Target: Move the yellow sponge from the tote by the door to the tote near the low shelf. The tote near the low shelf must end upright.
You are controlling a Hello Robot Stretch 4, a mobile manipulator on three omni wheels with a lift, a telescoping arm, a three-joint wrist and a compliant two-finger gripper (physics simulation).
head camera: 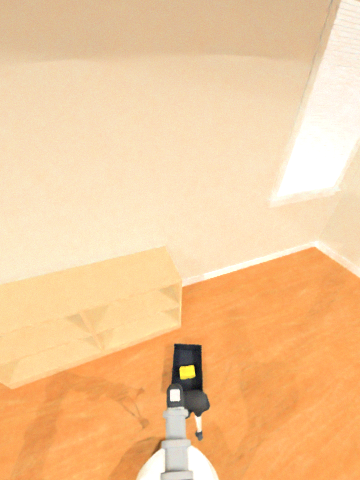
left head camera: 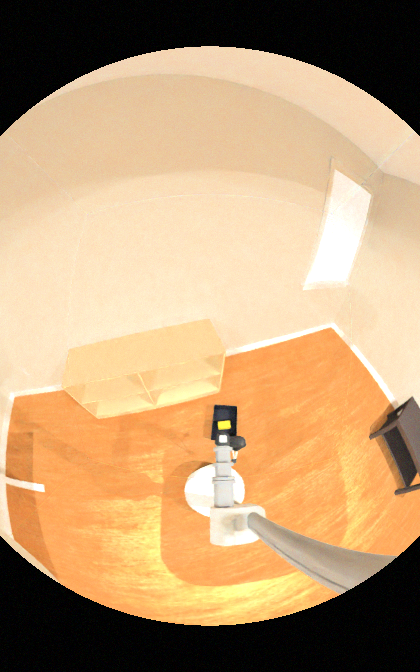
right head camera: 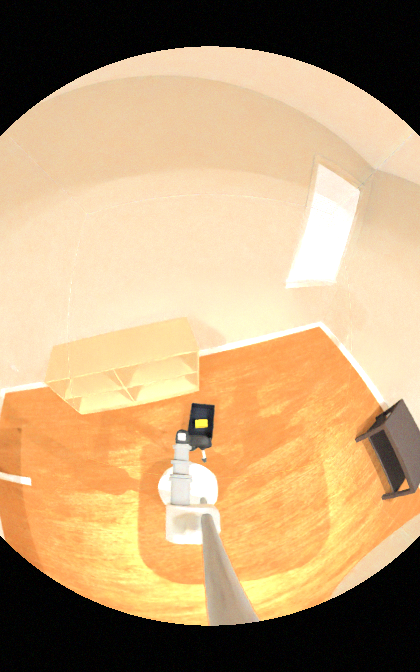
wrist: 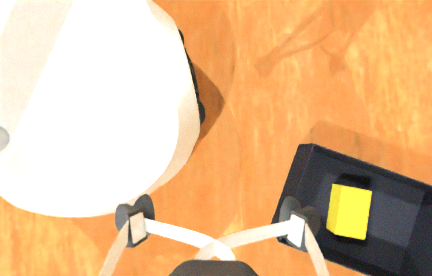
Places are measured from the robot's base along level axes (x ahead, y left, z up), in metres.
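Where they show: gripper, fingertip midpoint: (head camera: 194, 416) (wrist: 217, 211).
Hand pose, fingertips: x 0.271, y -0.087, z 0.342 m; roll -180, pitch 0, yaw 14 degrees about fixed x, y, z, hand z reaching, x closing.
Things, the pixels of their centre, and the offset from my fingertips. "pt": a spot on its surface instead. Level surfaces: height alone.
- yellow sponge at the middle of its body: (wrist: 348, 210) (head camera: 187, 372) (left head camera: 223, 424) dx +0.286, dy -0.001, dz -0.344 m
- dark tote at the middle of its body: (wrist: 358, 213) (head camera: 187, 369) (left head camera: 223, 422) dx +0.297, dy +0.000, dz -0.319 m
- low shelf at its surface level: dz +0.241 m
- bright window at a spot on its surface: (head camera: 315, 160) pt dx +1.433, dy -1.144, dz +0.769 m
The yellow sponge (head camera: 187, 372) (left head camera: 224, 425) (right head camera: 201, 423) (wrist: 352, 212) lies inside a dark tote (head camera: 188, 354) (left head camera: 225, 410) (right head camera: 203, 408) (wrist: 291, 177). This tote stands upright on the floor near the low shelf (head camera: 90, 287) (left head camera: 145, 345) (right head camera: 125, 342). My gripper (head camera: 199, 434) (left head camera: 234, 459) (right head camera: 204, 457) (wrist: 217, 211) is open, with its fingers apart and nothing between them. It hangs above the floor on the base side of the tote. In the wrist view the sponge is right of the right fingertip, which overlaps the tote's near end. The tote by the door does not show.
My white base (left head camera: 194, 490) (right head camera: 167, 487) (wrist: 100, 110) stands close to the tote, on the side away from the shelf. A dark brown table (left head camera: 411, 432) (right head camera: 402, 440) stands at the far right. A bright window (head camera: 315, 160) is in the wall at the right.
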